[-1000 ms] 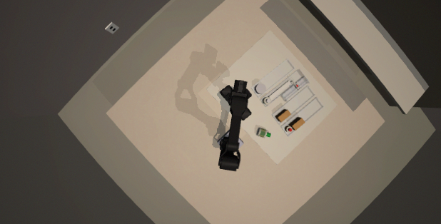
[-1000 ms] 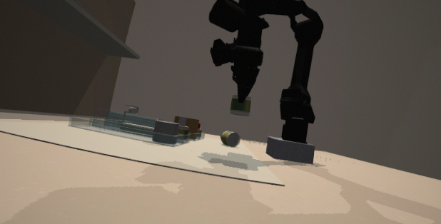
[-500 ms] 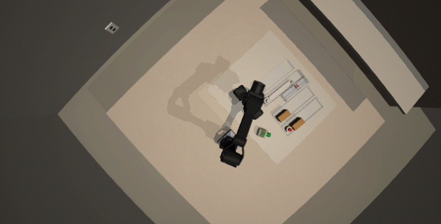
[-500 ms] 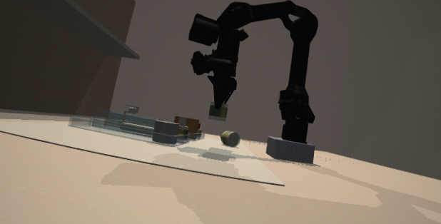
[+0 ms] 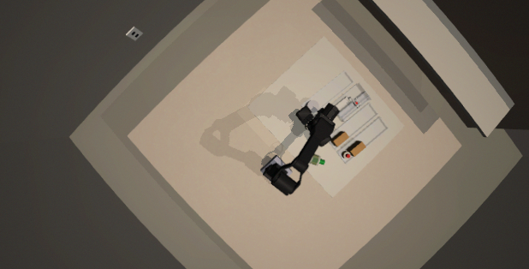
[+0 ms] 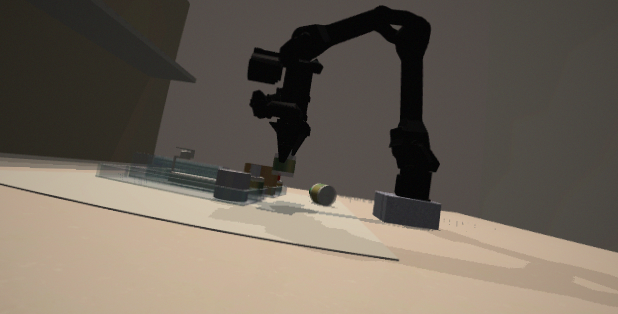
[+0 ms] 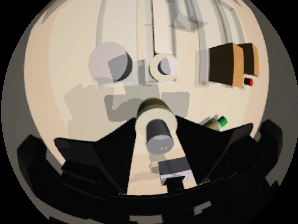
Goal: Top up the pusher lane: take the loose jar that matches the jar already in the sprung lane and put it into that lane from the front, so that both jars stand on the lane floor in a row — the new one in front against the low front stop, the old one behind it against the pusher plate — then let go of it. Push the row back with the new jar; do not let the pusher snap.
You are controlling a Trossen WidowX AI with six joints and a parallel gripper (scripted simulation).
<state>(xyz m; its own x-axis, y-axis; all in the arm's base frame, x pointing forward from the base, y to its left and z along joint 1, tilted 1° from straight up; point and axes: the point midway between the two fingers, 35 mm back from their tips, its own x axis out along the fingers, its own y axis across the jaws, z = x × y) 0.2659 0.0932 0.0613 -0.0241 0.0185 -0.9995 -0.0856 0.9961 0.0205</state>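
Now: gripper tip 220 mm short of the sprung lane, 20 mm to the left of it and 60 mm above it. Round my gripper tip: pusher plate: 180 mm ahead, 30 mm to the right, 30 mm below; olive jar: 50 mm behind, 170 mm to the right, 60 mm below; shelf: 570 mm ahead, 50 mm to the left, 280 mm above.
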